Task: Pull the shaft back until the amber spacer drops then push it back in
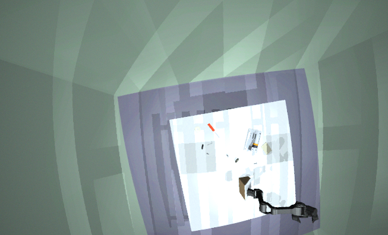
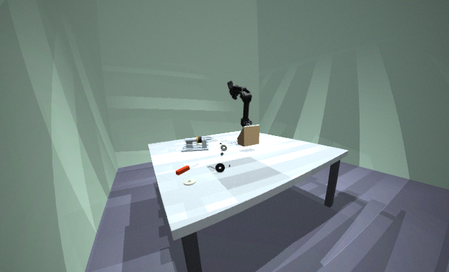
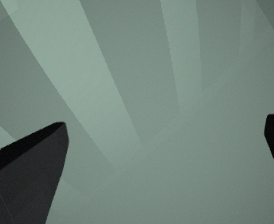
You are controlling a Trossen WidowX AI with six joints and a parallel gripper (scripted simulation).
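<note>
My gripper tip is 610 mm short of the thin shaft, 190 mm to the right of it and 420 mm above it. Round my gripper tip: red-handled screwdriver: 850 mm ahead, 560 mm to the left, 490 mm below; then pale yellow square: 550 mm ahead, 20 mm to the left, 500 mm below; then white washer: 900 mm ahead, 720 mm to the left, 500 mm below.
</note>
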